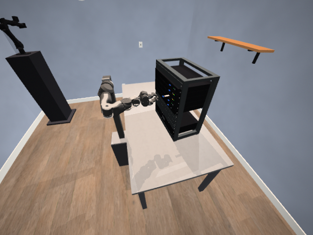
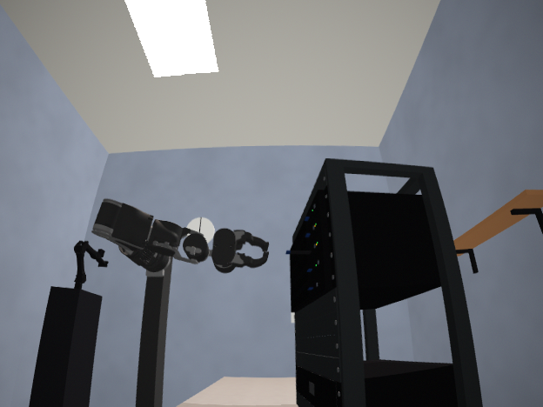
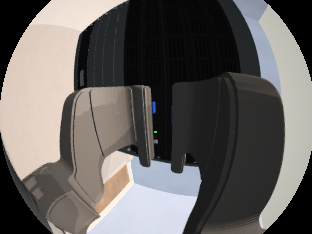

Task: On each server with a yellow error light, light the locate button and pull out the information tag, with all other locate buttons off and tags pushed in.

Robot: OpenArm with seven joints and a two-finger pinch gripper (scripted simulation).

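My hand is 12 cm short of the locate button, 4 cm below it and 3 cm to the left of it. Also, from my hand: information tag 14 cm ahead, 4 cm above, 2 cm to the left.
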